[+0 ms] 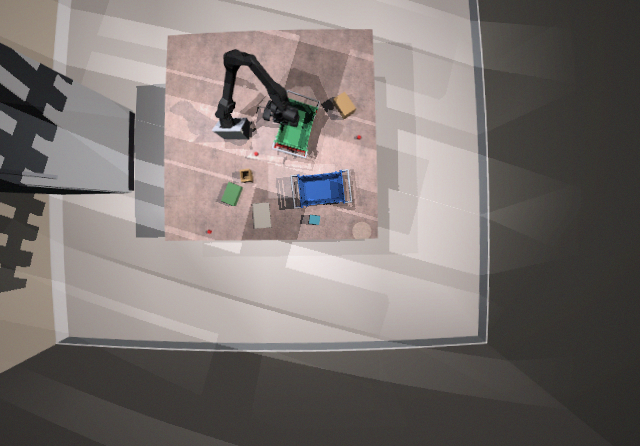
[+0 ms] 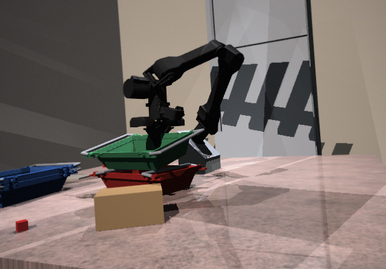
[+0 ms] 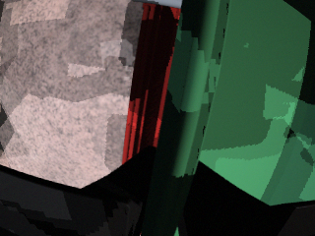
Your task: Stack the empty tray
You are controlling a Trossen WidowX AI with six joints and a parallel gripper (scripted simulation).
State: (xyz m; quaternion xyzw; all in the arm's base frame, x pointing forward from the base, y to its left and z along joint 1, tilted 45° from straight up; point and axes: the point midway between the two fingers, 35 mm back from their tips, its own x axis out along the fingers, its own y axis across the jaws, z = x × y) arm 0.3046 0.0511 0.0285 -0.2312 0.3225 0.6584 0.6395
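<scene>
Right now the green tray is 7 cm ahead of my gripper tip, 2 cm above it and 1 cm to the right of it. The rest, counted from my gripper tip: white card 53 cm to the right, 11 cm below, 8 cm behind; green block 43 cm to the right, 27 cm behind, 9 cm below; small tan box 31 cm to the right, 19 cm behind, 9 cm below.
</scene>
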